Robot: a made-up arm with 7 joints. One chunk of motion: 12 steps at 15 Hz.
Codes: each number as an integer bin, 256 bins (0 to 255) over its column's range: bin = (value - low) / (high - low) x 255, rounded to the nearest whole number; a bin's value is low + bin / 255 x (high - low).
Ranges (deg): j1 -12..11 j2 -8..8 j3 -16..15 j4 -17..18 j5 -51..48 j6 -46..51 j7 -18..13
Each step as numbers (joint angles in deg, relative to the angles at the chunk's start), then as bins.
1 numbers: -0.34 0.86 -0.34 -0.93 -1.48 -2.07 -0.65
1 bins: 129 141 129 117 128 115 143
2 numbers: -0.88 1.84 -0.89 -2.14 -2.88 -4.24 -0.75
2 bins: 123 157 124 108 124 110 142
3 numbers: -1.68 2.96 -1.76 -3.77 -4.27 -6.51 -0.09
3 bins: 114 175 117 96 120 104 147
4 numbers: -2.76 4.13 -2.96 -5.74 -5.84 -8.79 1.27
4 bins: 102 193 107 82 116 98 159
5 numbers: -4.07 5.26 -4.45 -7.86 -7.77 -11.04 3.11
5 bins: 88 211 95 67 111 92 174
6 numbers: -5.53 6.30 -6.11 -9.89 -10.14 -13.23 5.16
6 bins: 72 228 81 52 105 86 191
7 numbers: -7.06 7.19 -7.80 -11.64 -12.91 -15.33 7.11
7 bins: 55 242 67 39 98 81 207
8 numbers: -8.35 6.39 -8.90 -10.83 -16.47 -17.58 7.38
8 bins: 40 229 58 45 89 75 209
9 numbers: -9.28 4.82 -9.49 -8.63 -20.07 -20.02 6.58
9 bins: 30 204 54 61 80 68 202
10 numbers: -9.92 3.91 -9.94 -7.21 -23.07 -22.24 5.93
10 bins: 23 190 50 71 72 62 197
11 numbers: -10.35 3.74 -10.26 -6.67 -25.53 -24.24 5.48
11 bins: 18 187 47 75 66 57 193
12 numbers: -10.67 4.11 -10.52 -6.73 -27.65 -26.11 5.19
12 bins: 15 193 45 75 60 52 191
